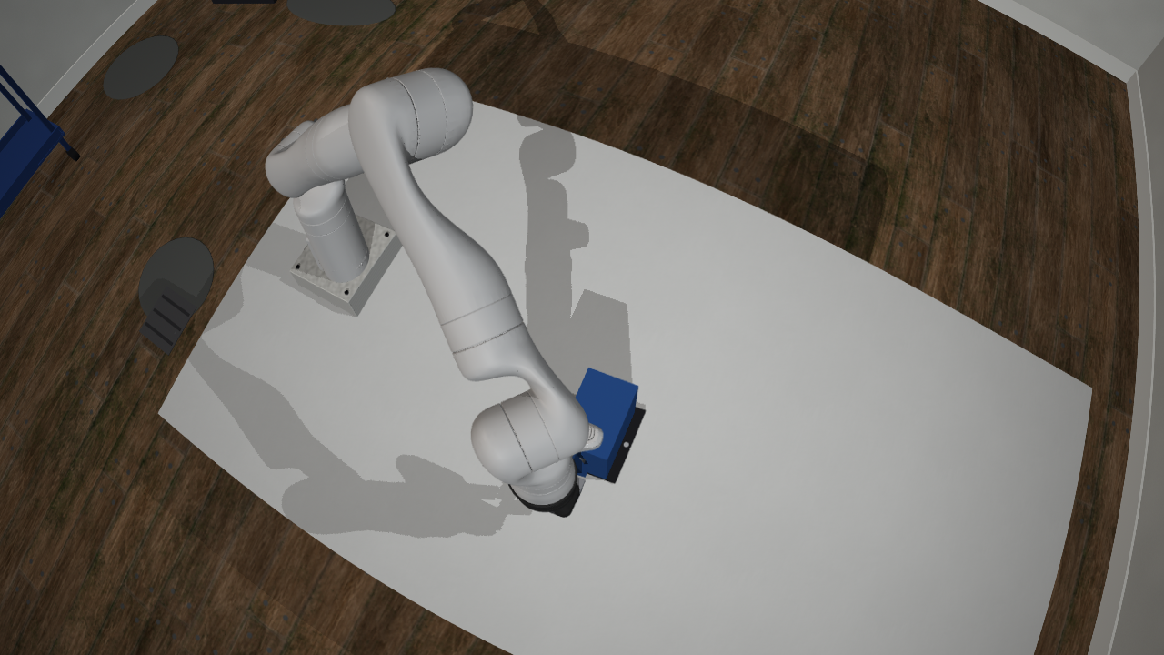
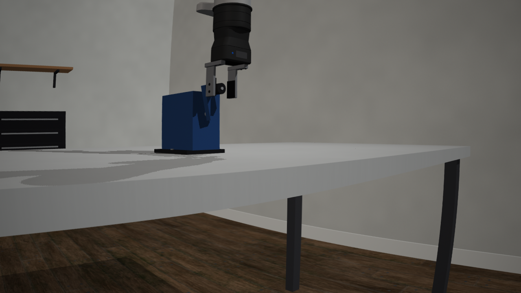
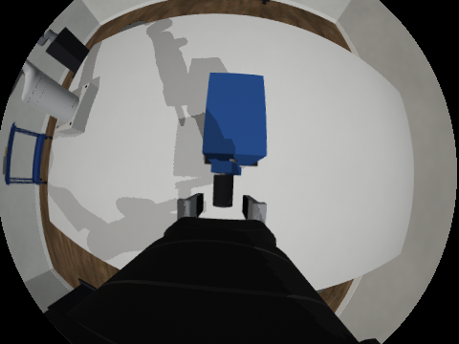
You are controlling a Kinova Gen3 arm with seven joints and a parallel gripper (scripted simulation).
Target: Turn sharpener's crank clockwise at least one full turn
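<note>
Now: the black handle 2 cm to the left of my hand. From my hand the other things lie so: crank 2 cm to the left, 1 cm below.
</note>
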